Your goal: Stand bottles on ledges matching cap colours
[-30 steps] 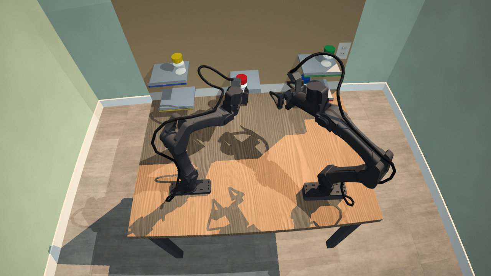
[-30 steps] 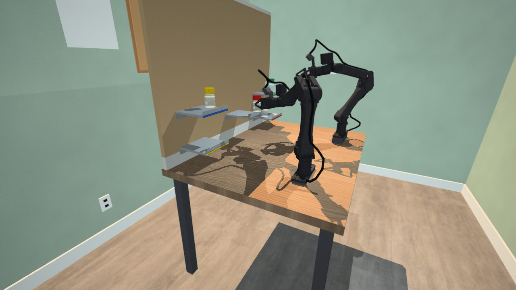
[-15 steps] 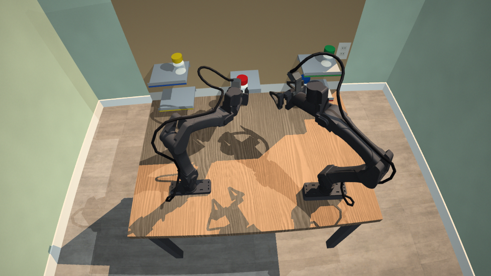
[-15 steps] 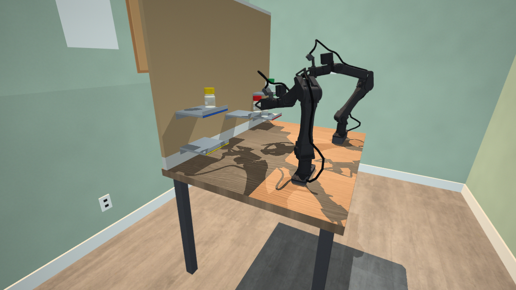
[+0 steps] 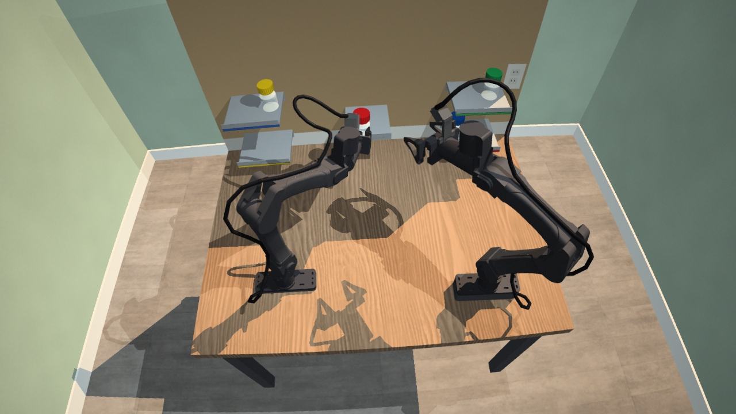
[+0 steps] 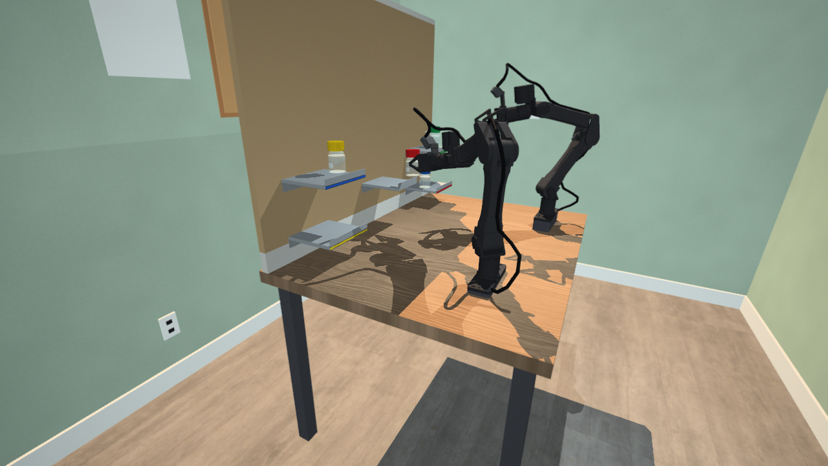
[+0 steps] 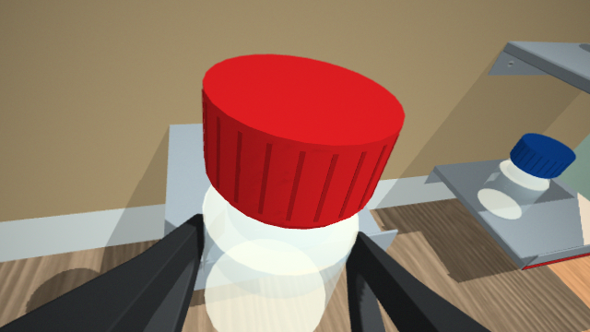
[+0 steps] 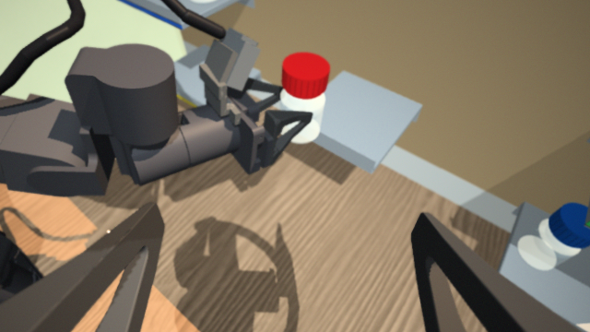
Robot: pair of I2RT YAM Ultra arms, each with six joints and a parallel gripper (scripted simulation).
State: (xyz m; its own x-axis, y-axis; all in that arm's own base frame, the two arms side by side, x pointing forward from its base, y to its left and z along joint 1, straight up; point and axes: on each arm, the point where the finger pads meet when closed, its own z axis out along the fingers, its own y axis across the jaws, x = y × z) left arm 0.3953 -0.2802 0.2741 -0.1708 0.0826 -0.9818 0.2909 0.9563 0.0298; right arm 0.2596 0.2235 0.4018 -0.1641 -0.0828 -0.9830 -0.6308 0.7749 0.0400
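My right gripper is now 20 cm short of the red-capped bottle, 17 cm to the right of it and 17 cm above it. Round my right hand: brown wall panel (42 cm ahead, 17 cm to the left); then blue-capped bottle (36 cm ahead, 17 cm to the right, 31 cm below); then green-capped bottle (37 cm ahead, 27 cm to the right, 11 cm below).
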